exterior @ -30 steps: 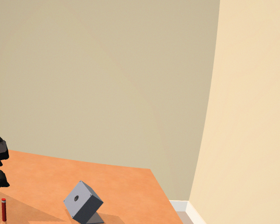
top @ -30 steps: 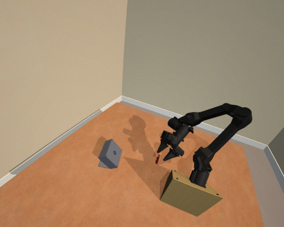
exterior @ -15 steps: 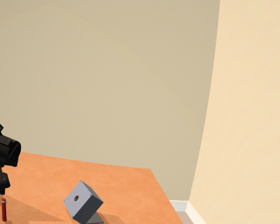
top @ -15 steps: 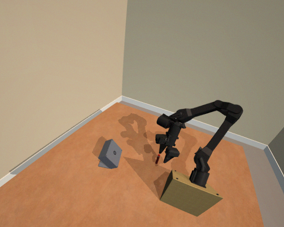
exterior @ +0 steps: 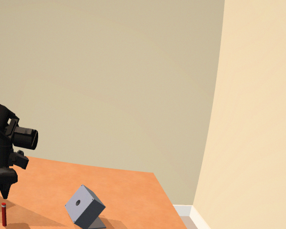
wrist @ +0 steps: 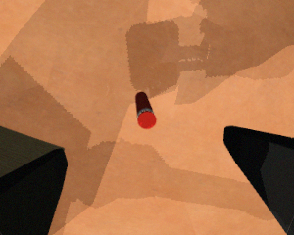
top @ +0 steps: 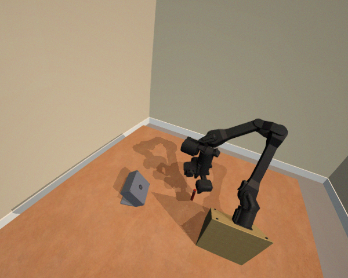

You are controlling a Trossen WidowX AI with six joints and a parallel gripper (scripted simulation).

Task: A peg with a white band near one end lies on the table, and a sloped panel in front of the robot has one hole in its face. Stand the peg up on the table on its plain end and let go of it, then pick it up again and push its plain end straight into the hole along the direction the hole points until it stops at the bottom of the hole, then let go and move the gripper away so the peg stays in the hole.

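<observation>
Now: gripper tip 60 mm above the red peg. The rest, counted from my gripper tip: grey sloped panel: 260 mm ahead, 110 mm to the left, 60 mm below.
</observation>
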